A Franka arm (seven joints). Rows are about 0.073 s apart.
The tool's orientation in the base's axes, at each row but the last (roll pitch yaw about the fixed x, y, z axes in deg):
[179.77, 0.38, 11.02]
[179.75, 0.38, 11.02]
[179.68, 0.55, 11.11]
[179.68, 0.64, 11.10]
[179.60, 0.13, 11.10]
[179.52, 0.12, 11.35]
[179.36, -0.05, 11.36]
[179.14, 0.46, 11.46]
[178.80, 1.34, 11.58]
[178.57, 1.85, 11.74]
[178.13, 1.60, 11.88]
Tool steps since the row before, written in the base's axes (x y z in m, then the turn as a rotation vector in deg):
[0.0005, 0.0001, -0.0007, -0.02, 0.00, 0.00]
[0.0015, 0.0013, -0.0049, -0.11, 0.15, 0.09]
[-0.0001, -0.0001, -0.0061, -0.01, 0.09, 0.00]
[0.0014, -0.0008, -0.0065, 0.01, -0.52, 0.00]
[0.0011, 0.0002, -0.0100, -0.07, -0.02, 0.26]
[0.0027, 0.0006, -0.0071, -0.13, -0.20, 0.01]
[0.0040, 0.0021, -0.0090, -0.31, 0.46, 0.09]
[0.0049, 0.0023, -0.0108, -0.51, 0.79, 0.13]
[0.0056, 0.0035, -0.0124, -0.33, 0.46, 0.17]
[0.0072, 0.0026, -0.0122, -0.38, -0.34, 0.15]
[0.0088, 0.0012, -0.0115, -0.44, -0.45, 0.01]
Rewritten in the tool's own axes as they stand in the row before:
[0.0005, 0.0000, 0.0007, -0.02, 0.00, 0.00]
[0.0018, -0.0010, 0.0049, -0.08, -0.17, -0.09]
[-0.0001, 0.0000, 0.0061, 0.01, -0.09, 0.00]
[0.0013, 0.0010, 0.0065, -0.09, 0.51, 0.00]
[0.0011, -0.0001, 0.0100, -0.07, 0.01, -0.26]
[0.0028, -0.0001, 0.0071, -0.17, 0.17, -0.01]
[0.0043, -0.0014, 0.0090, -0.21, -0.51, -0.10]
[0.0053, -0.0014, 0.0107, -0.34, -0.87, -0.14]
[0.0065, -0.0026, 0.0122, -0.23, -0.51, -0.18]
[0.0080, -0.0014, 0.0119, -0.45, 0.26, -0.13]
[0.0092, 0.0003, 0.0113, -0.52, 0.35, 0.02]

